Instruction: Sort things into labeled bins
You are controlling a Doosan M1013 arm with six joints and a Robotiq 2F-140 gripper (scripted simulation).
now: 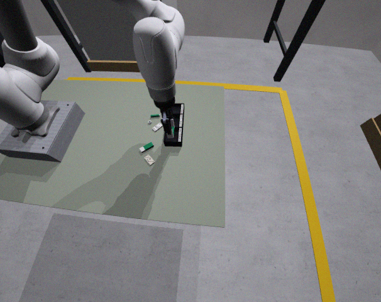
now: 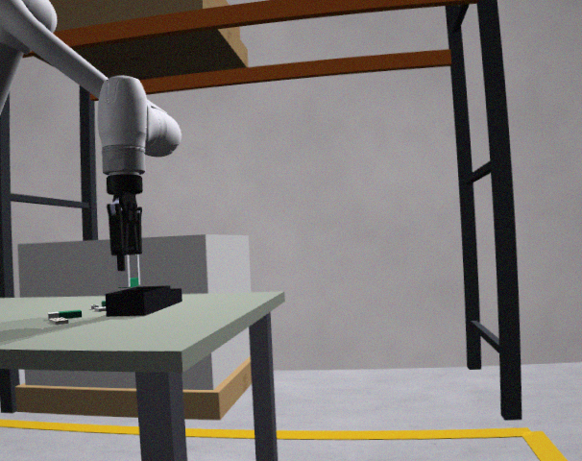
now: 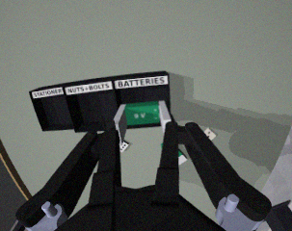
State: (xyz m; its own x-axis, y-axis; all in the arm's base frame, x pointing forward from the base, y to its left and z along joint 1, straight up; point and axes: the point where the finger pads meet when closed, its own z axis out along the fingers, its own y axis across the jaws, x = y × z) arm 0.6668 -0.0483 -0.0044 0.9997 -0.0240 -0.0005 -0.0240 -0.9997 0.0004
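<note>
Now: the green battery 10 mm to the right of my hand and 20 mm below it. The rest, counted from my hand: white domino (100 mm behind, 120 mm to the right, 80 mm below); then green-and-white stick (130 mm behind, 50 mm to the right, 80 mm below); then nut (130 mm behind, 100 mm to the left, 90 mm below).
</note>
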